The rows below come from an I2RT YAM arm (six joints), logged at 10 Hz.
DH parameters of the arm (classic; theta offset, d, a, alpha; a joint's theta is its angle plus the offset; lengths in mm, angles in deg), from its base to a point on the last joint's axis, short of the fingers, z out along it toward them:
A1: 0 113.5 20 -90
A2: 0 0 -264 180
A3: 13.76 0 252.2 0
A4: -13.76 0 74 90
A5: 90 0 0 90
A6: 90 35.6 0 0
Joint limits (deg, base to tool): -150..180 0..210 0..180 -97..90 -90..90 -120..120
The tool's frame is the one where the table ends.
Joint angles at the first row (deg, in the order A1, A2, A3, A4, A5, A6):
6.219 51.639 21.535 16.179 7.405 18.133
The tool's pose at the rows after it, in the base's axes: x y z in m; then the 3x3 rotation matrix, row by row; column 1 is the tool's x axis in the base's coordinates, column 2 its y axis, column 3 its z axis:
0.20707 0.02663 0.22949; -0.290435 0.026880 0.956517; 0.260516 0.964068 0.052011; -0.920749 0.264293 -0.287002
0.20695 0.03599 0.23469; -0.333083 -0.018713 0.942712; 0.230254 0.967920 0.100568; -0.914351 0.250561 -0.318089
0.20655 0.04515 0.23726; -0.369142 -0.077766 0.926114; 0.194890 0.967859 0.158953; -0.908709 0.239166 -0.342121
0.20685 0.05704 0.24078; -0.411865 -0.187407 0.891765; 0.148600 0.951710 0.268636; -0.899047 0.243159 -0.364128
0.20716 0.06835 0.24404; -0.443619 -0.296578 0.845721; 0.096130 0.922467 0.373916; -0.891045 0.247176 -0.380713
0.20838 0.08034 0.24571; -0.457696 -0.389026 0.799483; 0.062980 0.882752 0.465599; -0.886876 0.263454 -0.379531
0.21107 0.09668 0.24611; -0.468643 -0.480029 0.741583; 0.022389 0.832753 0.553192; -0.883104 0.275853 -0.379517
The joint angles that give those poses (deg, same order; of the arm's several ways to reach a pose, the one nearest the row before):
8.150 52.552 24.544 11.268 4.825 17.465
10.587 52.655 26.587 7.468 4.264 16.758
12.817 53.028 27.919 5.076 2.892 15.799
15.170 53.934 29.617 2.955 -1.485 14.554
17.268 55.033 31.245 1.277 -6.085 12.988
19.515 56.595 32.290 1.646 -9.892 12.442
22.631 59.281 33.620 2.736 -13.017 11.905

